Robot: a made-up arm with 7 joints. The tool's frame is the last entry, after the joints. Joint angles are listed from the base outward. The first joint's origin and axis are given. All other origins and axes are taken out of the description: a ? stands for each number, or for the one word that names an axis. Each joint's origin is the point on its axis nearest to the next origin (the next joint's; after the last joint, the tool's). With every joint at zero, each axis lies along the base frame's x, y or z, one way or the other. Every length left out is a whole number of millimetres.
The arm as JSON. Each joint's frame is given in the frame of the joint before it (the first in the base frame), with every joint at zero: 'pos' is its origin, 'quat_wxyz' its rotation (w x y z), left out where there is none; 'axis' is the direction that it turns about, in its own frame. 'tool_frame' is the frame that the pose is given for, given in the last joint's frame.
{
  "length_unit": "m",
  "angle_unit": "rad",
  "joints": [
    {
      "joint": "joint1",
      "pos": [
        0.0,
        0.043,
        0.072
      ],
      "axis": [
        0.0,
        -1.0,
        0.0
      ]
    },
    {
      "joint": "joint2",
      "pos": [
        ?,
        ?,
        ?
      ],
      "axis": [
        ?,
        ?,
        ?
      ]
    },
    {
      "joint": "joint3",
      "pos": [
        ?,
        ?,
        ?
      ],
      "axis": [
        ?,
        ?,
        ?
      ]
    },
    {
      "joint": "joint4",
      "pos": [
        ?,
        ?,
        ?
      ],
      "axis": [
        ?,
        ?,
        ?
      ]
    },
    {
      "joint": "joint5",
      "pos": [
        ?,
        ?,
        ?
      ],
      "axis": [
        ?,
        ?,
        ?
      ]
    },
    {
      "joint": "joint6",
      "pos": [
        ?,
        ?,
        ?
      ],
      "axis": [
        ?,
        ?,
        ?
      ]
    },
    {
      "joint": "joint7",
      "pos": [
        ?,
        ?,
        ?
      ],
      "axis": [
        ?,
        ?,
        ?
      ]
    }
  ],
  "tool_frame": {
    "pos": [
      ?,
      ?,
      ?
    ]
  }
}
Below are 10 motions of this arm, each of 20 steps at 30 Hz.
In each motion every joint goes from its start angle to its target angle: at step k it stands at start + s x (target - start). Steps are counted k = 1, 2, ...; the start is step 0. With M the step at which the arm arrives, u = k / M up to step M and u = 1 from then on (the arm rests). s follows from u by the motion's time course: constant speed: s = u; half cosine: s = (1 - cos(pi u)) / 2; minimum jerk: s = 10 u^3 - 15 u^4 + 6 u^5.
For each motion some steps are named. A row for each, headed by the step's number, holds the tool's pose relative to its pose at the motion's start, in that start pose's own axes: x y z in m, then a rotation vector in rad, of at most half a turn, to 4 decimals.
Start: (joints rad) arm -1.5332 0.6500 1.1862 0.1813 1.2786 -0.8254 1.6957
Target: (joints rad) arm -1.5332 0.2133 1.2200 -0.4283 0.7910 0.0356 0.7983
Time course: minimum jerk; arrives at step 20
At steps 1, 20:
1: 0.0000 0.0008 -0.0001 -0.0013 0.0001 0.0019
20: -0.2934 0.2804 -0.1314 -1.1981 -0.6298 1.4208

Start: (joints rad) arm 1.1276 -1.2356 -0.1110 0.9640 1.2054 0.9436 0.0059
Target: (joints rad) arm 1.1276 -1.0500 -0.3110 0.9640 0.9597 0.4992 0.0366
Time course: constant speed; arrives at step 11
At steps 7, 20:
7: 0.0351 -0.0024 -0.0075 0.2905 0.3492 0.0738
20: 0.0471 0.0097 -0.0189 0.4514 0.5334 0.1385

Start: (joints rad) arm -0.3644 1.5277 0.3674 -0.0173 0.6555 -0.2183 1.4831
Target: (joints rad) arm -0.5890 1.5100 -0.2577 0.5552 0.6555 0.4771 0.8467
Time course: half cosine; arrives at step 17
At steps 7, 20:
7: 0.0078 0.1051 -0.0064 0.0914 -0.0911 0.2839
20: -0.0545 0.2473 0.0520 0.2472 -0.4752 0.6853

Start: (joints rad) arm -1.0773 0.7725 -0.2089 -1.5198 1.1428 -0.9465 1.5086
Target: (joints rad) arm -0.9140 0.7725 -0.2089 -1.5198 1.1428 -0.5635 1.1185
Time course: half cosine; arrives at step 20
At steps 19, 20:
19: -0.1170 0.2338 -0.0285 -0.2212 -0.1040 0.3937
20: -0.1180 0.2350 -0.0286 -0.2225 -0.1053 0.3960

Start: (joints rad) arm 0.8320 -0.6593 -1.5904 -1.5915 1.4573 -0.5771 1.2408
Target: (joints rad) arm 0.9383 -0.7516 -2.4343 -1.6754 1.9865 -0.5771 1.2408
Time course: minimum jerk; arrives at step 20
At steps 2, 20:
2: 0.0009 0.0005 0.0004 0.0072 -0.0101 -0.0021
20: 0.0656 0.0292 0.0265 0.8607 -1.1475 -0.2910

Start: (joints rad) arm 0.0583 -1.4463 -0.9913 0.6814 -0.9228 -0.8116 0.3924
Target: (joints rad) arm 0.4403 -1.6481 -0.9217 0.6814 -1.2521 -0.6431 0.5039
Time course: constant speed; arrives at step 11
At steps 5, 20:
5: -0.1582 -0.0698 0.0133 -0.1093 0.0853 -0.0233
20: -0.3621 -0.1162 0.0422 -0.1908 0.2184 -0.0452

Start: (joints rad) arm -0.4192 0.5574 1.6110 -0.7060 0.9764 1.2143 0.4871
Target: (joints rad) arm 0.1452 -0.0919 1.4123 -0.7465 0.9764 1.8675 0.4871
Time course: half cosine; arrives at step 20
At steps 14, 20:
14: -0.1007 0.0116 -0.1245 -0.7803 -0.6518 0.2764
20: -0.1142 -0.0226 -0.1737 -0.9996 -0.7681 0.3711

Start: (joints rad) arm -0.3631 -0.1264 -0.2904 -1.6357 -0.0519 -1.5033 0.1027
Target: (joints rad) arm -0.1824 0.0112 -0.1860 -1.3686 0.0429 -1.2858 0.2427
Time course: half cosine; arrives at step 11
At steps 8, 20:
8: -0.0658 -0.0205 0.0848 0.3073 -0.0970 0.3233
20: -0.0815 -0.0321 0.1015 0.3786 -0.1140 0.3889

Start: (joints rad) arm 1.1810 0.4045 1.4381 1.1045 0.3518 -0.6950 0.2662
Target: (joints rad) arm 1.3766 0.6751 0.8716 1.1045 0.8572 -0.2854 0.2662
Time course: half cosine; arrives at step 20
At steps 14, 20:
14: -0.1134 0.2575 -0.0404 -0.0863 -0.3008 0.3000
20: -0.1635 0.3124 -0.0745 -0.0878 -0.3630 0.3817

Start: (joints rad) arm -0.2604 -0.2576 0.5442 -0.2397 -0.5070 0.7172 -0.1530
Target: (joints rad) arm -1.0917 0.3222 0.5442 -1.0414 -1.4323 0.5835 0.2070
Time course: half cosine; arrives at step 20
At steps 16, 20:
16: -0.0479 0.1363 -0.2045 1.3719 0.6630 1.0358
20: -0.0519 0.1663 -0.2310 1.5224 0.7264 1.1314

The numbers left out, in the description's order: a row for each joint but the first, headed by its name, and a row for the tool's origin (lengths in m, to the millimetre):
joint2: xyz 0.475 0.0 0.005, axis 1.0 0.0 0.0
joint3: xyz 0.0 0.042 -0.025, axis 0.0 1.0 0.0
joint4: xyz 0.242 0.0 -0.25, axis 1.0 0.0 0.0
joint5: xyz 0.0 -0.103 -0.181, axis 0.0 0.0 -1.0
joint6: xyz -0.159 0.056 0.0, axis 0.0 -1.0 0.0
joint7: xyz 0.205 0.0 0.025, axis 1.0 0.0 0.0
tool: xyz 0.0 0.115 0.19

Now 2 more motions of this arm.
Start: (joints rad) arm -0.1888 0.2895 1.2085 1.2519 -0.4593 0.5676 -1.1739
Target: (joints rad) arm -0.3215 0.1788 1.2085 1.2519 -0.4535 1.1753 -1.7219
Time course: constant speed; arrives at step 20
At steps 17, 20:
17: 0.0471 -0.0649 -0.0822 -0.5795 -0.0220 -0.5764
20: 0.0547 -0.0848 -0.0975 -0.6809 -0.0049 -0.6802

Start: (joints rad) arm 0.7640 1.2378 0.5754 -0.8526 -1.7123 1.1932 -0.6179
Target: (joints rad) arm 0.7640 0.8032 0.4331 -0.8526 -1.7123 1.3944 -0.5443
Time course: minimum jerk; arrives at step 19
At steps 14, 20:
14: 0.0151 -0.0177 0.0939 -0.1125 0.2118 -0.0556
20: 0.0204 -0.0188 0.1065 -0.1277 0.2390 -0.0587

